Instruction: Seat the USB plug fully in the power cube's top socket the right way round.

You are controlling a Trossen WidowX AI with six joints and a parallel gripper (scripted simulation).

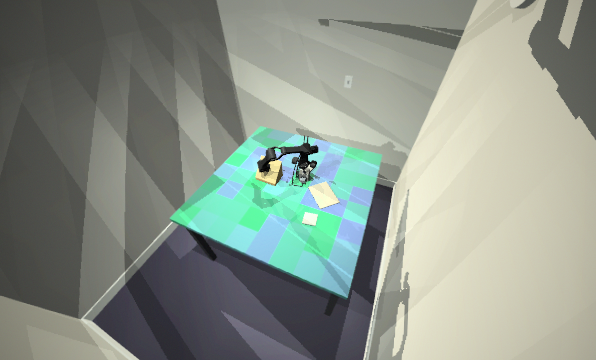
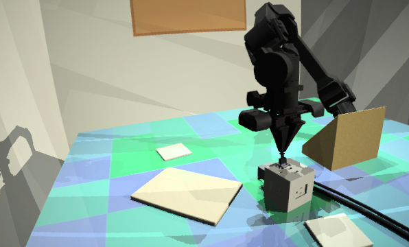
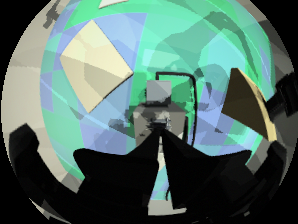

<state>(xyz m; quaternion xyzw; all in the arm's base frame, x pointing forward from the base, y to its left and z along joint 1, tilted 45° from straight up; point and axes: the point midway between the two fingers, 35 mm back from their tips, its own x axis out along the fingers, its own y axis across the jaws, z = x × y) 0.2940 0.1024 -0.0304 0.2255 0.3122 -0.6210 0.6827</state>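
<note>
Now: gripper tip 1 cm to the right of the USB socket and 4 cm above it. Also, from my gripper tip: large cream board: 20 cm ahead, 8 cm to the right, 10 cm below; then small dark USB plug: 2 cm below.
</note>
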